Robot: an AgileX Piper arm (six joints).
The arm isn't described. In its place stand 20 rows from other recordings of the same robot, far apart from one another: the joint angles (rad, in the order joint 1, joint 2, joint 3, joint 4, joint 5, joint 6), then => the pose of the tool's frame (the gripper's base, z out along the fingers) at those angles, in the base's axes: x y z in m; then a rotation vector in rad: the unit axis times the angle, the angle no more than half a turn.
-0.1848, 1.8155, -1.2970, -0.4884, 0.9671, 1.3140 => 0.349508, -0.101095, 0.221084, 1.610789, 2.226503, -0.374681
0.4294, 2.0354, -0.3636, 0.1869, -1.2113, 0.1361 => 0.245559, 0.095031, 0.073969, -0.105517, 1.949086, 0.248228
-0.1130, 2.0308, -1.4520, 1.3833, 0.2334, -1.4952 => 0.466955, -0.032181, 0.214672, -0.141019, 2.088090, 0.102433
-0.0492, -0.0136, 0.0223, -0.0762, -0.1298, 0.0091 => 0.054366, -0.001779, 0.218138, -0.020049, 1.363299, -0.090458
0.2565, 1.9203, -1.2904, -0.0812, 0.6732, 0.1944 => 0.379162, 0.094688, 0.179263, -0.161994, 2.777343, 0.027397
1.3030, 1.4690, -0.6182, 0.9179, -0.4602, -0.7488 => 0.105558, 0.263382, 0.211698, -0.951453, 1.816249, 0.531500
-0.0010, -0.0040, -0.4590, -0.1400, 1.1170, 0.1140 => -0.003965, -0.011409, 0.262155, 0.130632, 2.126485, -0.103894
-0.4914, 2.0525, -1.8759, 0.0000, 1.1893, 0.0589 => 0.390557, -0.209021, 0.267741, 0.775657, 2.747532, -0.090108
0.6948, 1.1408, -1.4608, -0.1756, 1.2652, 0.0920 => 0.161728, 0.115054, 0.447667, -0.705281, 2.307497, 0.135292
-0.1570, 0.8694, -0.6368, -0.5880, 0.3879, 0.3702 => 0.172590, -0.046652, 0.308537, 0.106884, 2.056730, -0.427341
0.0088, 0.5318, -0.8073, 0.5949, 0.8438, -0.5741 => 0.079005, 0.038802, 0.377817, -0.434609, 1.884912, 0.327190
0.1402, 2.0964, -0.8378, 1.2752, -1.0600, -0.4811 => 0.338822, -0.028877, 0.093449, 0.855648, 1.799184, -0.681316
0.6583, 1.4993, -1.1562, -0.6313, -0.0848, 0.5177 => 0.278658, 0.221260, 0.348308, -0.702198, 1.634345, 0.440251
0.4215, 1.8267, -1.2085, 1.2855, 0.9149, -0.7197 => 0.312747, 0.216067, 0.232804, -0.435811, 2.489102, 1.411649
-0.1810, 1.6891, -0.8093, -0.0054, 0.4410, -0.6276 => 0.288636, -0.053034, 0.149849, -0.632099, 2.754848, -0.193329
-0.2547, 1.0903, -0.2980, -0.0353, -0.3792, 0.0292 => 0.189120, -0.048010, 0.216352, 0.229109, 1.886322, -0.163265
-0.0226, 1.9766, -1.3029, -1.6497, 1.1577, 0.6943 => 0.400056, -0.092150, 0.232009, -0.264468, 2.165348, -1.797128
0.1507, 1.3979, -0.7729, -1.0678, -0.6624, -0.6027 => 0.280853, 0.092244, 0.284684, -1.558883, 0.798761, -0.545317
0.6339, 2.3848, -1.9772, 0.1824, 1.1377, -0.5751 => 0.383844, 0.300761, 0.141591, -1.633402, 2.543775, 0.262240
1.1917, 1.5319, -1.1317, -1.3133, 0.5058, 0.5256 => 0.167370, 0.304933, 0.315203, -1.440281, 1.349517, -0.208023
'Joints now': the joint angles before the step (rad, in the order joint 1, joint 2, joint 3, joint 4, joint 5, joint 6). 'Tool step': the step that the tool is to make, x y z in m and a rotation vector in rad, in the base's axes. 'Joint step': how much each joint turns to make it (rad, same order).
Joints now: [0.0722 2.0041 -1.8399 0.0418 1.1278 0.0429]
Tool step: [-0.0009 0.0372 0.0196 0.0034 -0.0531 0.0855]
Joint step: [0.0848 0.0000 -0.0706 -0.0027 0.0175 0.0001]
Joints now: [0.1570 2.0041 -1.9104 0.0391 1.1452 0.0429]
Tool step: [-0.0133 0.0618 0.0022 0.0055 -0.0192 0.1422]
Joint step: [0.1429 -0.0001 -0.0056 0.0010 -0.0142 0.0001]
